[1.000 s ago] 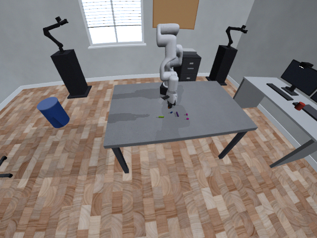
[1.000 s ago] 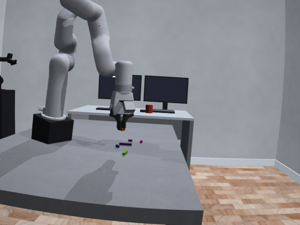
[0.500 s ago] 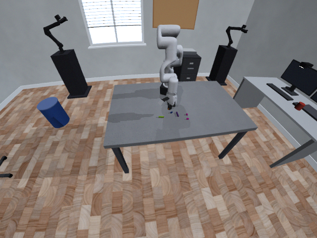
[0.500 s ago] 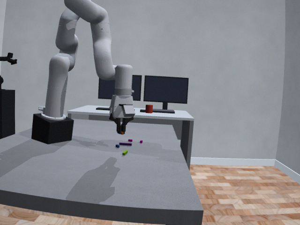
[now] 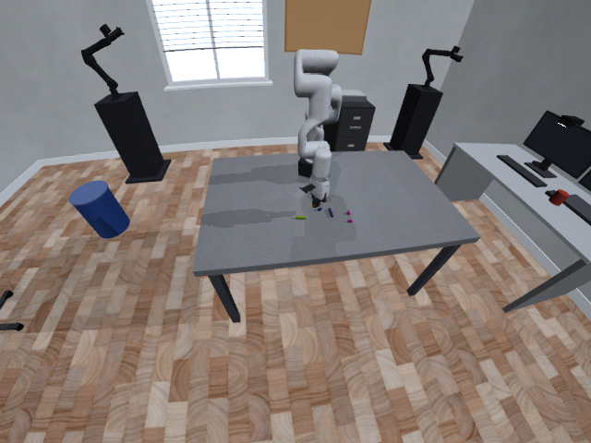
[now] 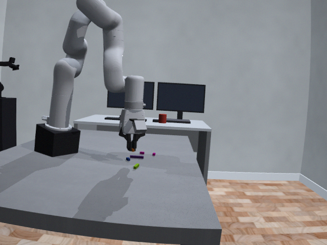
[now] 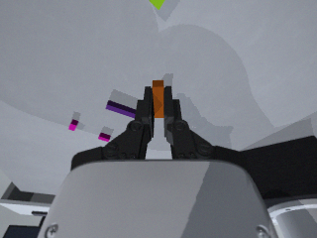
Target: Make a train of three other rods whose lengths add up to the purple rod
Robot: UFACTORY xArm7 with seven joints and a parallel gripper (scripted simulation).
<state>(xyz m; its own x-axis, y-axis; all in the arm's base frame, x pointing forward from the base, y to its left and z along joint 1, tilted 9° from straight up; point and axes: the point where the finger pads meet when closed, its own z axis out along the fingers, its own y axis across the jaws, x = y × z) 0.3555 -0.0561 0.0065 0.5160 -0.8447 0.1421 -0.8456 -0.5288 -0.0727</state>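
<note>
Right now my hand is 1 cm short of the purple rod, 8 cm to the right of it and 6 cm above it. The rest, counted from my hand: lime rod: 3 cm ahead, 8 cm to the right, 6 cm below; then orange rod: 2 cm below.
</note>
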